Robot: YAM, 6 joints.
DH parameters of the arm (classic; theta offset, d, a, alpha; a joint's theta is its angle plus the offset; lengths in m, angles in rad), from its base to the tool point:
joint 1: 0 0.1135 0.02 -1.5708
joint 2: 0 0 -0.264 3.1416
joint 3: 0.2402 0 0.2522 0
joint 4: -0.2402 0 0.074 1.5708
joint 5: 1.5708 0 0 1.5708
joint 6: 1.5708 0.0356 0 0
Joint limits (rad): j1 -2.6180..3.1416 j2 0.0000..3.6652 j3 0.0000..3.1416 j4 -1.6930..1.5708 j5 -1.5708..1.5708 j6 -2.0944..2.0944
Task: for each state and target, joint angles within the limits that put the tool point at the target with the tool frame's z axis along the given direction. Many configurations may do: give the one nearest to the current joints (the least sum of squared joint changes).
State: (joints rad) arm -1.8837 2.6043 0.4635 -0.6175 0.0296 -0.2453
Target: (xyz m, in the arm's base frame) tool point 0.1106 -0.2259 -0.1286 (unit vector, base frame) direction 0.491 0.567 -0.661
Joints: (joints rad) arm -1.2091 2.7668 1.0853 -0.3840 -0.7209 -0.2453
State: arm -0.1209 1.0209 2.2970 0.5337 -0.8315 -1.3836
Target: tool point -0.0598 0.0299 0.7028 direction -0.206 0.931 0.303
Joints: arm 0.0615 1.3951 2.7015 0.7200 -1.2268 -1.3836
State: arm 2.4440 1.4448 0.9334 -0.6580 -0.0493 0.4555
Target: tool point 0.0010 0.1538 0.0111 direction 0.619 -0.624 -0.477
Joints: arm 1.6898 2.2604 0.6500 -0.9284 0.5711 0.4555
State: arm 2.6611 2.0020 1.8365 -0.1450 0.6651 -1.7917
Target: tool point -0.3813 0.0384 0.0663 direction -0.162 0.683 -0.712
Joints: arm 3.1041 2.1706 1.2004 -0.3431 0.7431 -1.7917
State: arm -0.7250 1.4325 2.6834 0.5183 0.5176 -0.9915
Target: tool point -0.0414 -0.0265 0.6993 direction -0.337 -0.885 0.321
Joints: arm -0.1687 1.3974 2.5988 0.8890 1.1919 -0.9915
